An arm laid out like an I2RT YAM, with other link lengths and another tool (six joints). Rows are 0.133 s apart.
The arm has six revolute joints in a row. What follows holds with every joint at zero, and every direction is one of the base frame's. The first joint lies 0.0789 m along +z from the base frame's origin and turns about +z. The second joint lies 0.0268 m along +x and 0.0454 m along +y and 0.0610 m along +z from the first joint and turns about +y. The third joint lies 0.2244 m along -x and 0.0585 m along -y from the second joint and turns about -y. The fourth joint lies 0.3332 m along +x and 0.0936 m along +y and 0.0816 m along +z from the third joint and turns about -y. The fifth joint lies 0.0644 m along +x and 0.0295 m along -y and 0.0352 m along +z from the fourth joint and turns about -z. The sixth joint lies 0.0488 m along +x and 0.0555 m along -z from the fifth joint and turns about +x. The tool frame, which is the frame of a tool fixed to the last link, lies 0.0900 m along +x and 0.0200 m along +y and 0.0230 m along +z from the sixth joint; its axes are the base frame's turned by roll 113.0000, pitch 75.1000 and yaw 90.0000 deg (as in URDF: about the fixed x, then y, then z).
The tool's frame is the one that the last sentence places.
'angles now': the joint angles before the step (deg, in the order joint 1, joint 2, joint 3, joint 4, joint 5, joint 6). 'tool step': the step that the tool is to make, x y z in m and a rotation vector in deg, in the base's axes. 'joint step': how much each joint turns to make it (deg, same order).
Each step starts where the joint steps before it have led.
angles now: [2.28 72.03 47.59 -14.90 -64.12 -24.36]
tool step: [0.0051 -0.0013 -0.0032 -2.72 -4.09 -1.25]
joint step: [0.01 -0.04 0.02 1.10 2.79 -3.18]
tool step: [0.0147 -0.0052 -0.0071 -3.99 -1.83 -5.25]
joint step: [-0.01 0.05 0.02 1.63 6.63 -0.09]
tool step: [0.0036 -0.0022 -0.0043 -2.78 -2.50 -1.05]
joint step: [0.00 -0.02 -0.04 0.14 2.56 -2.83]
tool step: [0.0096 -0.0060 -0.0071 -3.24 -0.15 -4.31]
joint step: [0.01 0.01 0.00 -0.01 5.40 -0.06]
